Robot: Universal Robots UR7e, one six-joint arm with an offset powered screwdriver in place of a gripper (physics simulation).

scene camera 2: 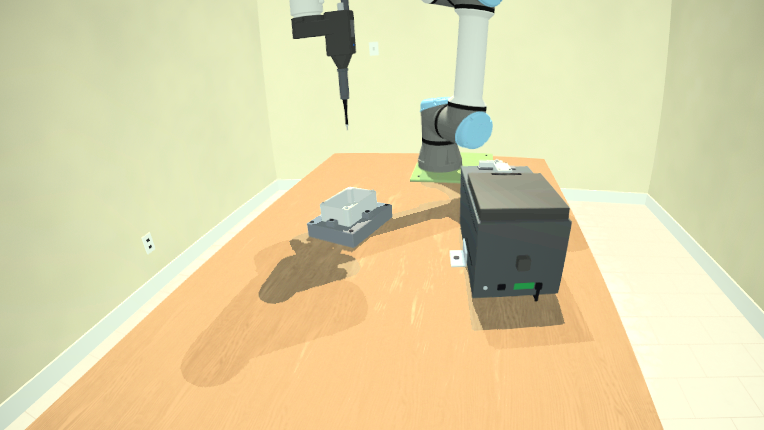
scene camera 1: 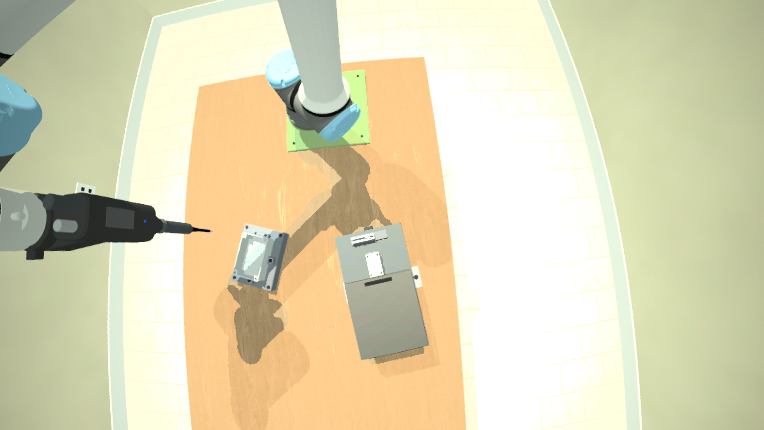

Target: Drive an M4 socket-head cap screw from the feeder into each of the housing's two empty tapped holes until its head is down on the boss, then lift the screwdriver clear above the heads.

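The screwdriver [scene camera 1: 210, 230] [scene camera 2: 346, 127] points down and hangs high above the table on the housing's side. Its dark bit has a small pale piece at the tip in the scene camera 2 view, which looks like a screw. The pale grey open-topped housing [scene camera 1: 253, 257] [scene camera 2: 335, 211] sits in a darker grey fixture [scene camera 1: 278, 261] [scene camera 2: 330, 233], well below the bit and apart from it. Its tapped holes are too small to judge. The dark screw feeder [scene camera 1: 389, 317] [scene camera 2: 517, 243] stands to the right, with a pale pick-up part [scene camera 1: 374, 263] on top.
The arm's base stands on a green plate [scene camera 1: 365, 106] [scene camera 2: 483, 160] at the back of the wooden table [scene camera 1: 310, 384] [scene camera 2: 374, 373]. The feeder rises taller than the housing fixture. A small white bracket [scene camera 1: 417, 277] [scene camera 2: 457, 258] also shows at the feeder's side.
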